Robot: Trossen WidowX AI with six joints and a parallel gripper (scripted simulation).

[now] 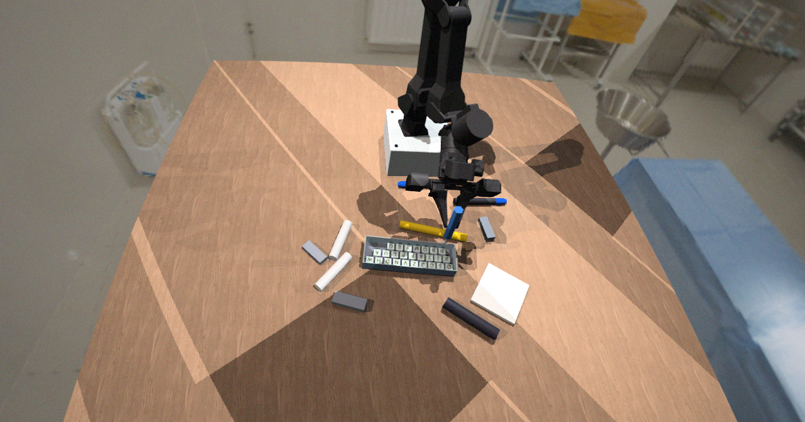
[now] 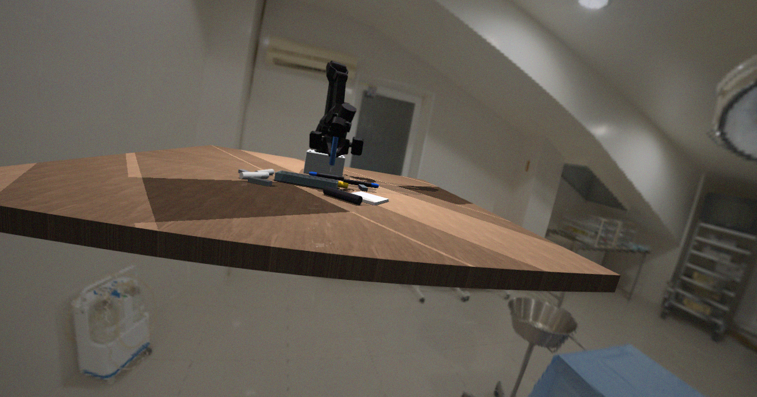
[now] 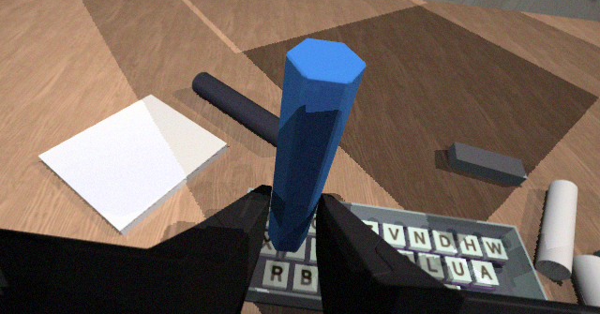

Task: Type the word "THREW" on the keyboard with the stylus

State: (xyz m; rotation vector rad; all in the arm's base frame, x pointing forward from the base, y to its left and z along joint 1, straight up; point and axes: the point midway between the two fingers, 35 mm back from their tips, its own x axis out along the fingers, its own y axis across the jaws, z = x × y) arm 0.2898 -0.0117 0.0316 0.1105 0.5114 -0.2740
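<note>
My gripper tip is 100 mm above the yellow pen and 60 mm past it. Round my gripper tip: blue stylus: 20 mm below; dark cylinder: 160 mm ahead, 90 mm below, 10 mm to the left; white pad: 120 mm ahead, 100 mm to the left, 100 mm below.
</note>
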